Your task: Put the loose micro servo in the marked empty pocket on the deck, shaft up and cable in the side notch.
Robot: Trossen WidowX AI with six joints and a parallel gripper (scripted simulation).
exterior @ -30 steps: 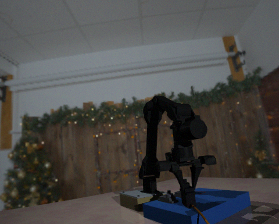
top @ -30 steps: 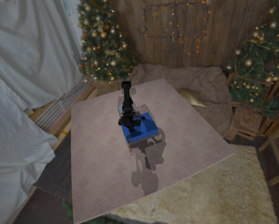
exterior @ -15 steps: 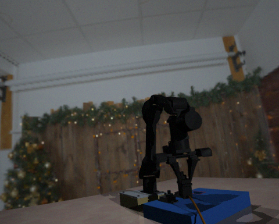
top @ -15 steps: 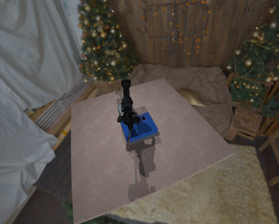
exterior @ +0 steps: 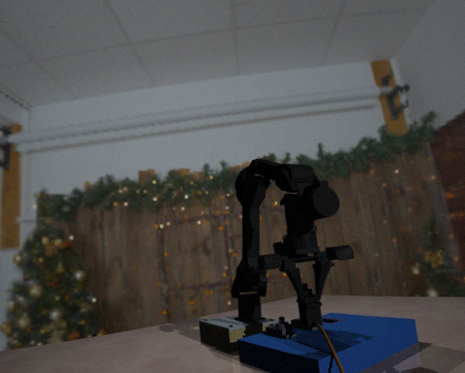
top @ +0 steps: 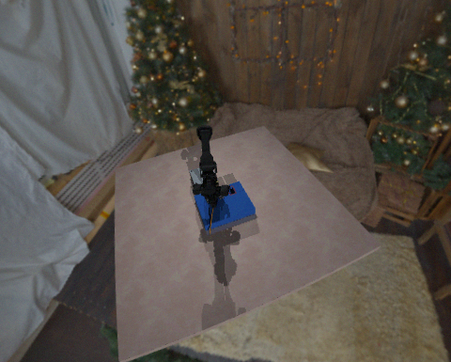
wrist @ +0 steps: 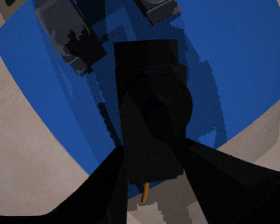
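My gripper tip is 10 cm above the blue deck, 6 cm to the right of it and 1 cm short of it.
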